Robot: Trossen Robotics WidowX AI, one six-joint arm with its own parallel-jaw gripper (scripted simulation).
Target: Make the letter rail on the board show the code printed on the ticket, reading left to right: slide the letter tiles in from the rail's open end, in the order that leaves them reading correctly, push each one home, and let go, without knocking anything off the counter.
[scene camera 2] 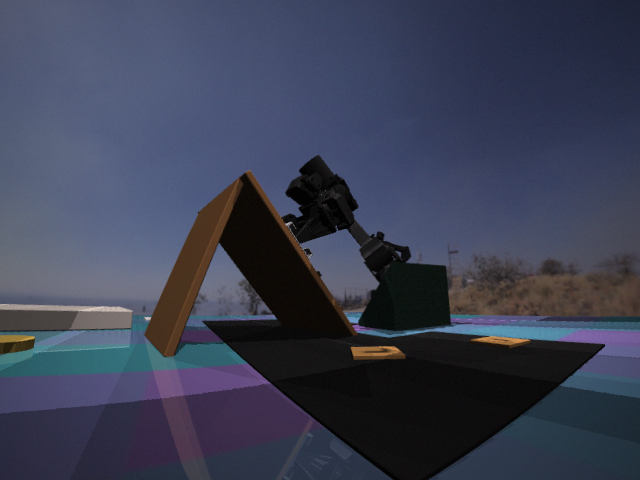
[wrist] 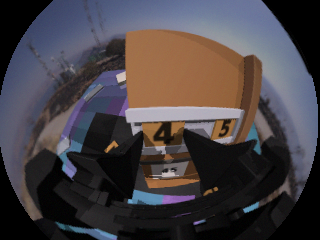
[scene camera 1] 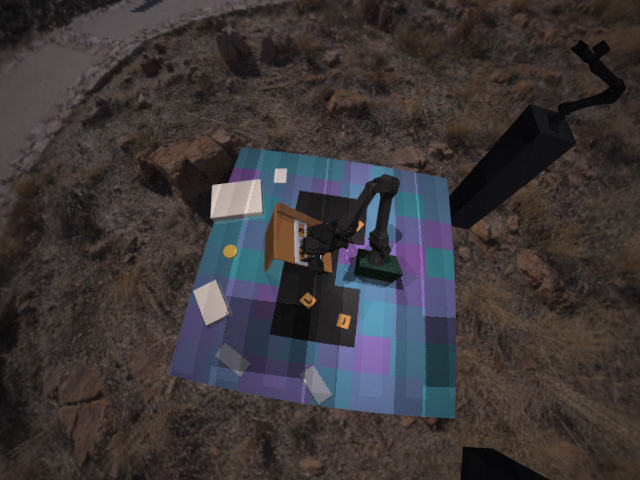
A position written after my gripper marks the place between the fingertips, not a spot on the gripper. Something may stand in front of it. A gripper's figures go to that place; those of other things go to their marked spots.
My gripper (scene camera 2: 285, 245): 0.46 m from the lens. A brown slanted board (scene camera 2: 242, 219): 0.47 m from the lens. A black mat (scene camera 2: 448, 396) is 0.21 m from the lens. The marked spots on the brown slanted board and the black mat are 0.40 m apart.
